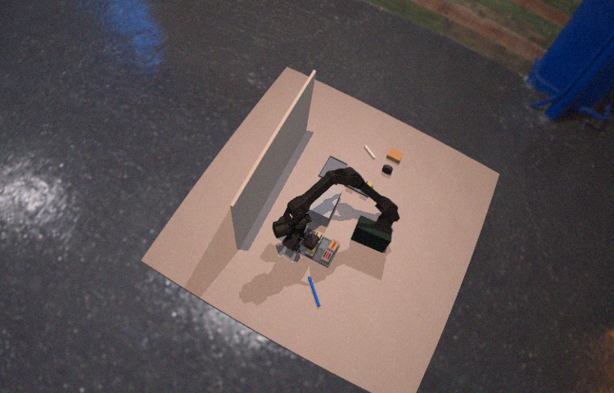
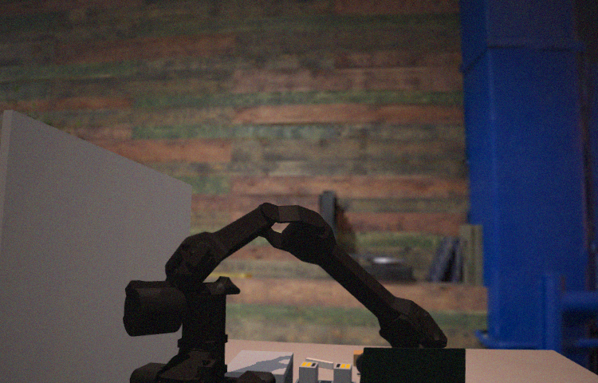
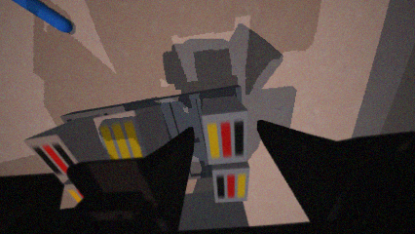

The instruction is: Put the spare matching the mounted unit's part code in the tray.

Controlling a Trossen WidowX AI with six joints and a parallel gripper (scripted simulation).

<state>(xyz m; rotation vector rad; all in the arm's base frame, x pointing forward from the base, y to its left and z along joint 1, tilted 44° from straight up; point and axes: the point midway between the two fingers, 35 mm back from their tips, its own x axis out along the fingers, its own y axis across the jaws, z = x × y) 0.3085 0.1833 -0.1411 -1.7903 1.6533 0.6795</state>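
My gripper tip is now 41 cm to the left of the dark grey tray, 3 cm above it and 2 cm short of it. Round my gripper tip: blue stick (18 cm behind, 15 cm to the left, 3 cm below); grey mounted unit (20 cm to the right, 3 cm behind, 2 cm above); grey wall panel (22 cm ahead, 19 cm to the right, 19 cm above).
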